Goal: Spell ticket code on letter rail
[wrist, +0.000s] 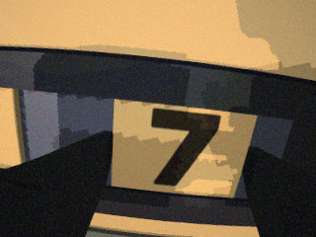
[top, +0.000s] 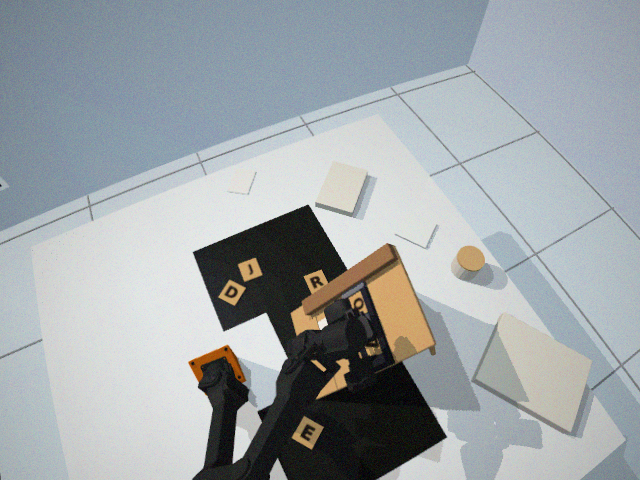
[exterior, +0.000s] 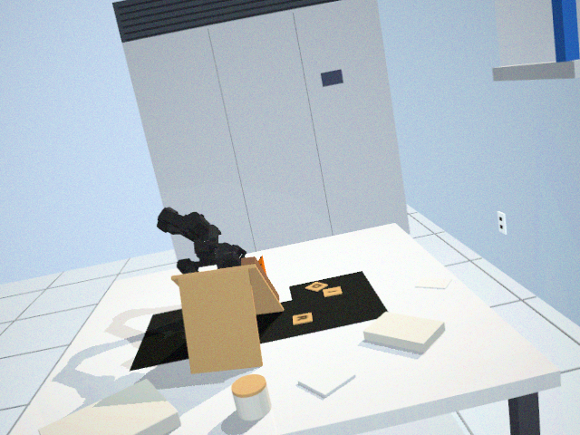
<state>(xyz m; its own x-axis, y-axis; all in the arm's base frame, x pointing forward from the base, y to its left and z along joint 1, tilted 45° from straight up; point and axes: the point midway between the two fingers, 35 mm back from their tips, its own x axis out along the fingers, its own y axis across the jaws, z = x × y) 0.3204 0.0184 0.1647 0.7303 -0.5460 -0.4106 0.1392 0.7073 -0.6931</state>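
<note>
My gripper tip is 80 mm to the right of the white ticket, 70 mm above it and 50 mm past it. Also, from my gripper tip: pale box 390 mm ahead, 230 mm to the right, 150 mm below; lidded jar 390 mm ahead, 130 mm below, 120 mm to the left; black mat 160 mm below, 140 mm behind, 120 mm to the left.
</note>
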